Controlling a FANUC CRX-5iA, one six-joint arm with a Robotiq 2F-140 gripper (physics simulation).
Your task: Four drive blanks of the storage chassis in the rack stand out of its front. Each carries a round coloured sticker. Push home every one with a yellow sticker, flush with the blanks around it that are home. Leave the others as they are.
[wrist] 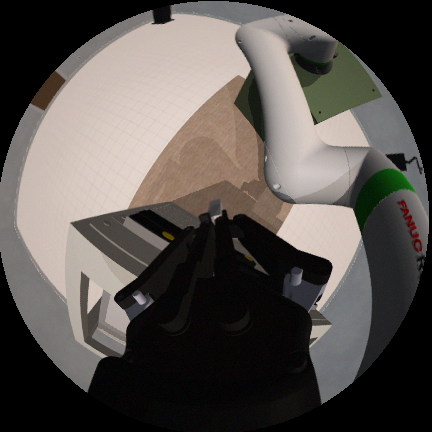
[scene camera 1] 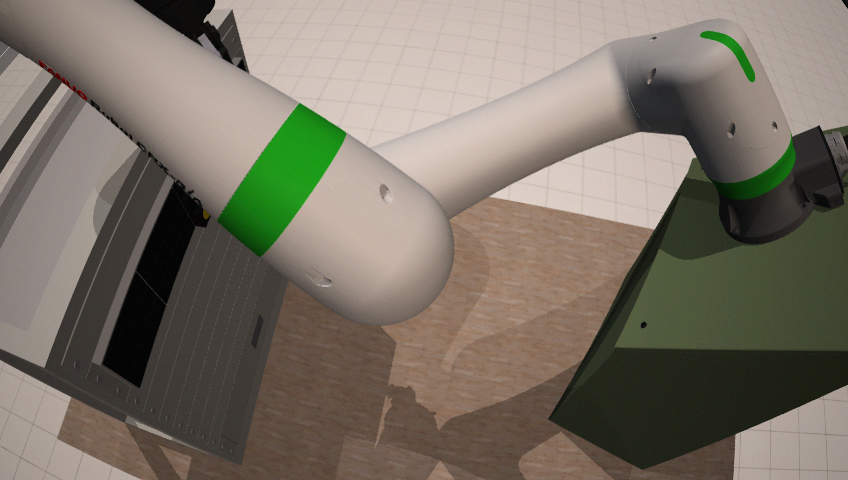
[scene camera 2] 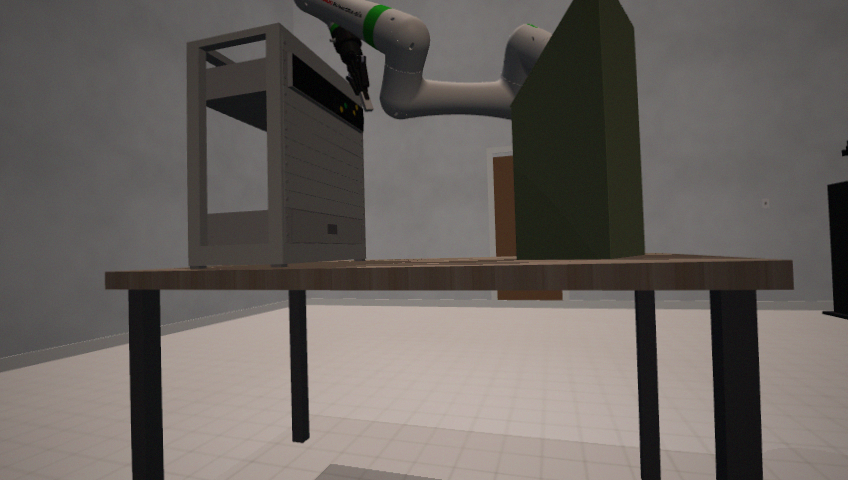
rack: wrist 112, 249; scene camera 1; scene camera 2
same spot on rack: (scene camera 1: 129, 297) = (scene camera 2: 309, 68)
